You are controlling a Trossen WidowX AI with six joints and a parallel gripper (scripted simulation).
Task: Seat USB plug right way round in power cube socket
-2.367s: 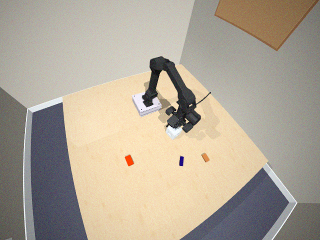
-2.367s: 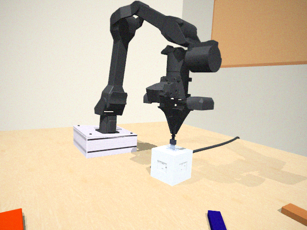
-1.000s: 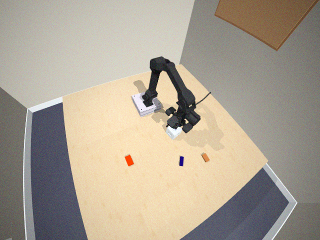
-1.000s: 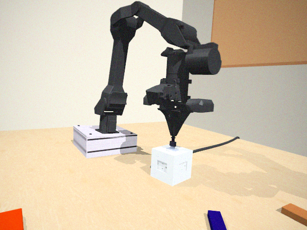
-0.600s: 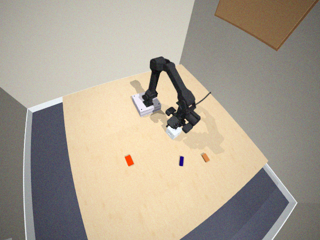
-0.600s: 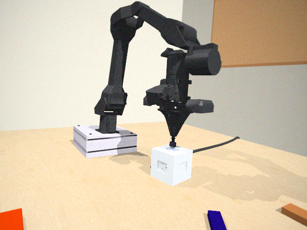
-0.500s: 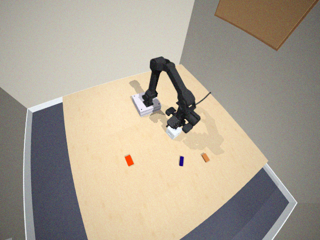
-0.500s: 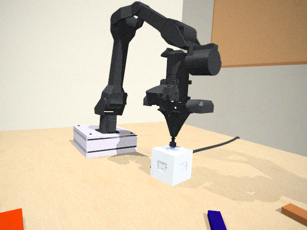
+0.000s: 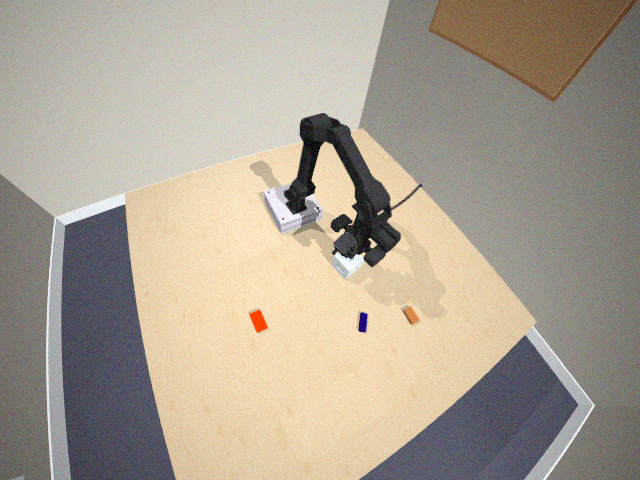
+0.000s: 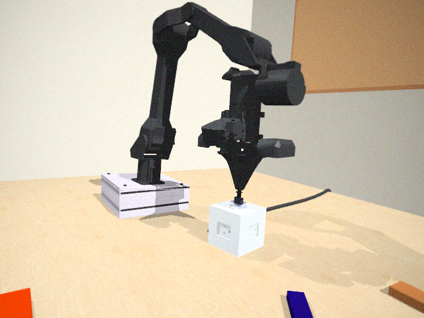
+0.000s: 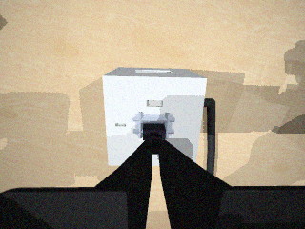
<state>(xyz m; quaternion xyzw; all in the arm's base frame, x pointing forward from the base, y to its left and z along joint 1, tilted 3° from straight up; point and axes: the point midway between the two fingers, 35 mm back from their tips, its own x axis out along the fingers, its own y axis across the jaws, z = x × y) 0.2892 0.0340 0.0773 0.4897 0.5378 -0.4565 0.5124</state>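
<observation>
Right now my gripper tip is 20 mm above the dark USB plug. The rest, counted from my gripper tip: blue block 200 mm ahead, 100 mm below, 80 mm to the right; orange-red block 360 mm to the right, 100 mm below, 10 mm ahead; tan block 280 mm ahead, 100 mm below, 80 mm to the left.
</observation>
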